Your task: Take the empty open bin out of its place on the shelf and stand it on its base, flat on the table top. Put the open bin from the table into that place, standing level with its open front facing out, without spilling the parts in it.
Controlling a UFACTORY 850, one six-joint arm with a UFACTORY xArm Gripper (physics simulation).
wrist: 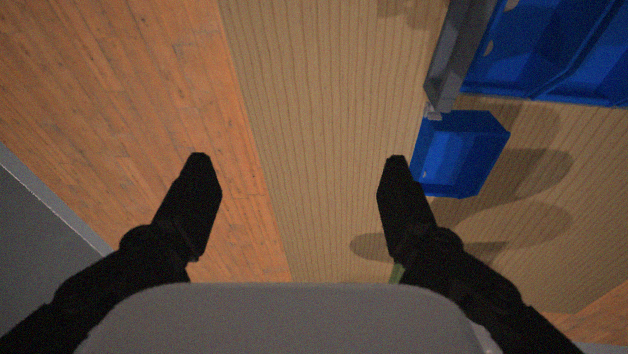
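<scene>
My gripper (pixel 299 174) is open, with its fingers wide apart and nothing between them. It hangs above the left edge of the light wood table top (pixel 325 100). A small blue open bin (pixel 452 157) is just right of the right fingertip, partly hidden by that finger; no parts show in the visible inside. The shelf's grey frame (pixel 452 60) is at the upper right, cut off by the view. Blue bin surfaces (pixel 530 50) with raised dividing edges show beside it. Which of them is the empty bin in its place, I cannot tell.
An orange wood floor (pixel 130 110) lies beyond the table's left edge, with a dark grey area (pixel 35 235) farther left. A small green piece (pixel 396 273) shows beside the right finger's base. Small light grey fittings (pixel 432 112) sit at the frame's near end. Shadows fall right of the small bin.
</scene>
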